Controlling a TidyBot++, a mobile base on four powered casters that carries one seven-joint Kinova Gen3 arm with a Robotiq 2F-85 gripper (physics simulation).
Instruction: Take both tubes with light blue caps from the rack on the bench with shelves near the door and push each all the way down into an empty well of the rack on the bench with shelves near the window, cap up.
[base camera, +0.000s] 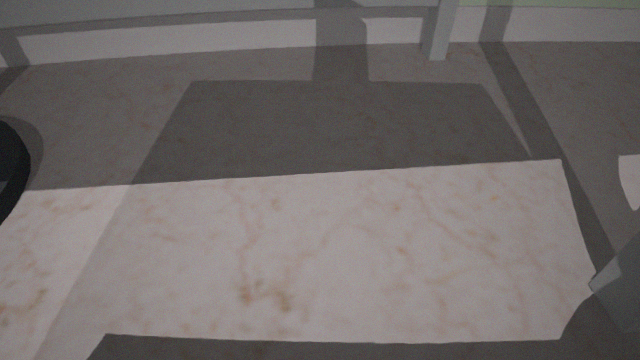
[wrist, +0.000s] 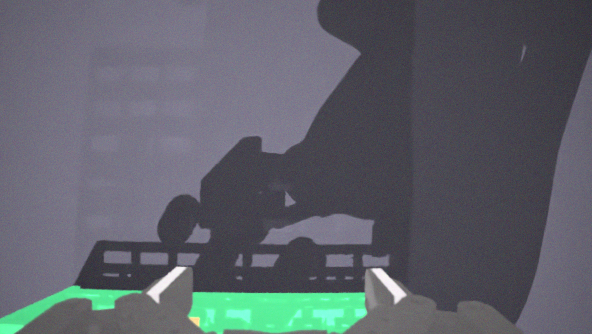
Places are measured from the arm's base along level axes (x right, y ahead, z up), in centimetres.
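Pixels of known places: gripper, fingertip midpoint: (wrist: 279, 287).
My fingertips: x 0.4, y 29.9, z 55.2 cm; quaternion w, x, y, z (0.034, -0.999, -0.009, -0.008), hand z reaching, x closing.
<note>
Ahead of a thing's pixels: the offset from my fingertips to its top centre. "spot": to the spot under its first point. Level surfaces: height alone.
My gripper (wrist: 279, 287) is open, with its two fingers wide apart and no object seen between the tips. Part of a bright green rack {spot: dx +0.1, dy -1.3, dz -2.1 cm} (wrist: 280, 299) shows along the bottom of the wrist view, beyond and between the fingers. A small orange-yellow patch {spot: dx -4.3, dy -2.0, dz -0.6 cm} (wrist: 194, 321) shows at the rack by the left finger. The rest of the rack is cut off by the frame and hidden by the gripper. No tube with a light blue cap can be made out, and I cannot tell which rack this is.
Dark shadows of the arm and rack fall on a grey surface {dz -3.5 cm} (wrist: 145, 165) behind the rack. In the base view, a pale bench leg {spot: dx +25.7, dy +59.0, dz -88.9 cm} (base camera: 442, 35) stands at the back, a black round base {spot: dx -45.5, dy +15.9, dz -91.9 cm} (base camera: 12, 170) at the left and a grey block-like part {spot: dx +30.1, dy -2.0, dz -92.5 cm} (base camera: 615, 295) at the right.
</note>
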